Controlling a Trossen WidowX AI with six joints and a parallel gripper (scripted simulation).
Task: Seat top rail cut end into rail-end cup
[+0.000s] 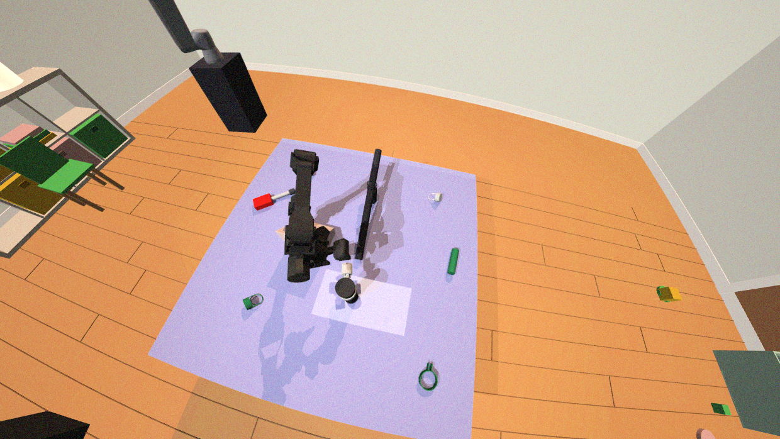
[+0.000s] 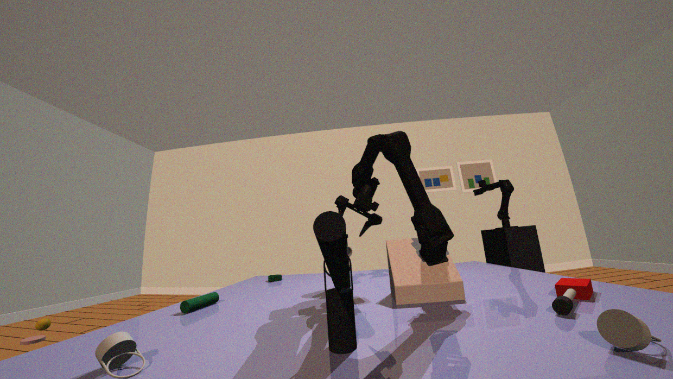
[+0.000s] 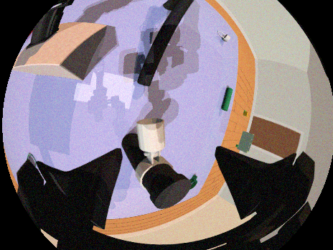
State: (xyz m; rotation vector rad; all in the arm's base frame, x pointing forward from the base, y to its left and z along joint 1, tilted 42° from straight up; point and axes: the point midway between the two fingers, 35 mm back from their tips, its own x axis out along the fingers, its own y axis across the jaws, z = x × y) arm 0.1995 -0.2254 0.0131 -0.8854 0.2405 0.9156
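Right now the rail-end cup is 70 mm below my gripper tip, 20 mm to the right of it and 20 mm ahead of it. Round my gripper tip: green cylinder (480 mm ahead, 200 mm below, 110 mm to the left).
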